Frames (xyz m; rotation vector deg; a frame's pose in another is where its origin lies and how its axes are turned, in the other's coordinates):
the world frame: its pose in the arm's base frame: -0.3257 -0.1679 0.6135 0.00 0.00 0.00
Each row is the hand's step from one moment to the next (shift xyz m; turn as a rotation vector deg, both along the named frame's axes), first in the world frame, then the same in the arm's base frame.
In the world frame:
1: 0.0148 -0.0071 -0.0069 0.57 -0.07 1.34
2: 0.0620 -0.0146 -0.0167 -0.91 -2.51 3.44
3: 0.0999 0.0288 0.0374 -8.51 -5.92 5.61
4: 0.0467 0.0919 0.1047 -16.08 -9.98 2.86
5: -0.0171 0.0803 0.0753 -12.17 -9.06 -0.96
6: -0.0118 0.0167 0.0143 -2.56 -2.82 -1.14
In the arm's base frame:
1: 0.0148 -0.0071 -0.0069 0.57 -0.07 1.34
2: 0.0620 -0.0146 -0.0167 -0.91 -2.51 3.44
3: 0.0999 0.0288 0.0374 -8.51 -5.92 5.61
4: 0.0467 0.0919 0.1047 -16.08 -9.98 2.86
5: -0.0171 0.0803 0.0753 -12.17 -9.06 -0.96
6: -0.0118 0.0167 0.0143 -2.56 -2.82 -1.14

